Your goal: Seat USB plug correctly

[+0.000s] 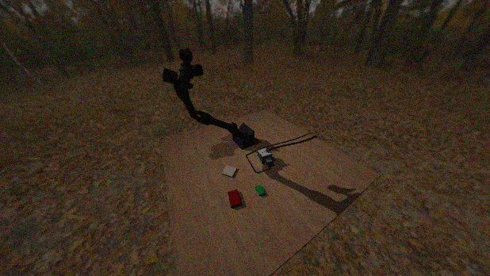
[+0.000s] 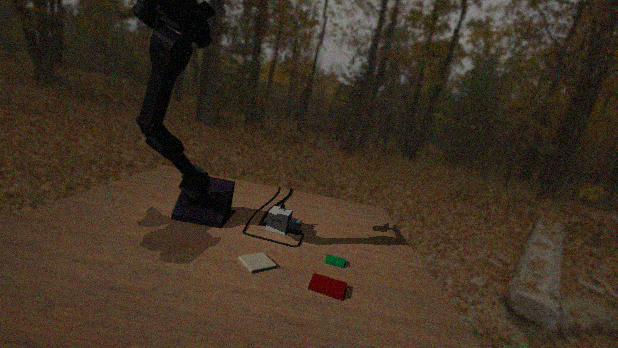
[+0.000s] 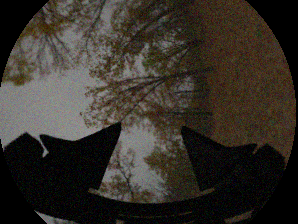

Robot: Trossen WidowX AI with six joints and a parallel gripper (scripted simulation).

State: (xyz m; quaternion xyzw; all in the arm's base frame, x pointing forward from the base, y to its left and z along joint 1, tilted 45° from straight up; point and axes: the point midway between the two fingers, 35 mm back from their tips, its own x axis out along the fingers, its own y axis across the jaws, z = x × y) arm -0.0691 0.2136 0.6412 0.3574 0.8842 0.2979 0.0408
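The dark USB plug is 340 mm ahead of my gripper tip, 360 mm to the left of it and 610 mm below it. From my gripper tip the other things lie so: white flat block: 330 mm ahead, 60 mm to the left, 700 mm below; green block: 560 mm ahead, 170 mm to the left, 700 mm below; red block: 540 mm ahead, 10 mm to the left, 690 mm below.
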